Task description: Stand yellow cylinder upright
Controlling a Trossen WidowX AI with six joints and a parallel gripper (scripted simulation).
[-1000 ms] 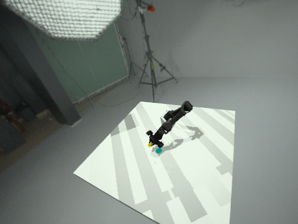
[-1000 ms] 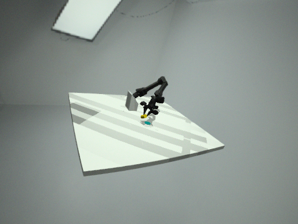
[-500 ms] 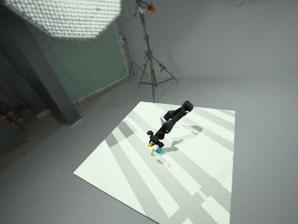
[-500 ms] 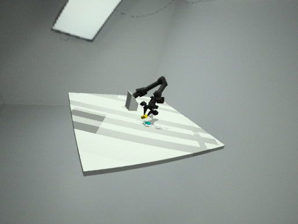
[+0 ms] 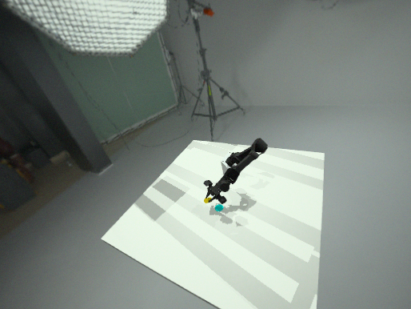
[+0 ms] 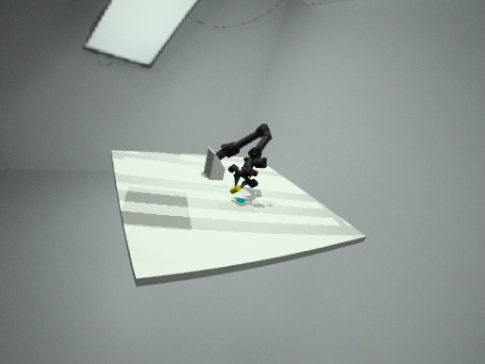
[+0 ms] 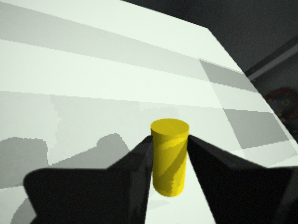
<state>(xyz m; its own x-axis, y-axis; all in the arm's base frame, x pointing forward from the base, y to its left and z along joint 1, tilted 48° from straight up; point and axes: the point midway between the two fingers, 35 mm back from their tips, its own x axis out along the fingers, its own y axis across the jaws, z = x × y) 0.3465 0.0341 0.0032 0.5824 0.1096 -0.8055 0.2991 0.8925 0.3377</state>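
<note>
My gripper tip is 9 cm above the cyan circle, 6 cm to the right of it and 4 cm past it. From my gripper tip the other things lie so: yellow cylinder: 2 cm below, 1 cm behind.
</note>
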